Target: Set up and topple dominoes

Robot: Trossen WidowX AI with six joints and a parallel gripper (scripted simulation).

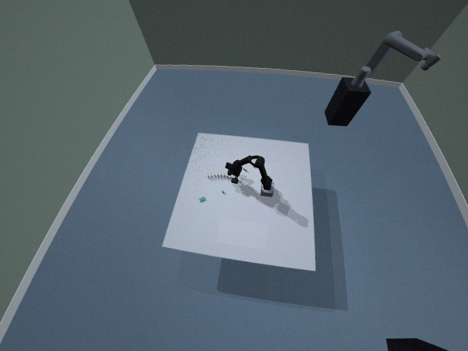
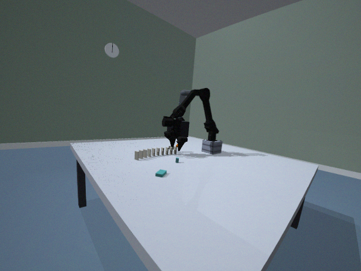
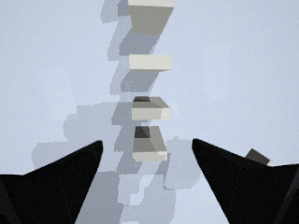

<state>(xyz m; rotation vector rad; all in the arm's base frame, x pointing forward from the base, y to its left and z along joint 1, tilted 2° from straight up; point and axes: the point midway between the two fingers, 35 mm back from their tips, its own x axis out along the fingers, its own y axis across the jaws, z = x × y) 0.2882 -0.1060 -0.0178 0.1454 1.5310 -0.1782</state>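
Right now my gripper tip is 20 cm past the orange piece, 17 cm to the left of it and 2 cm above it. Round my gripper tip: flat teal block (32 cm ahead, 23 cm to the left, 2 cm below).
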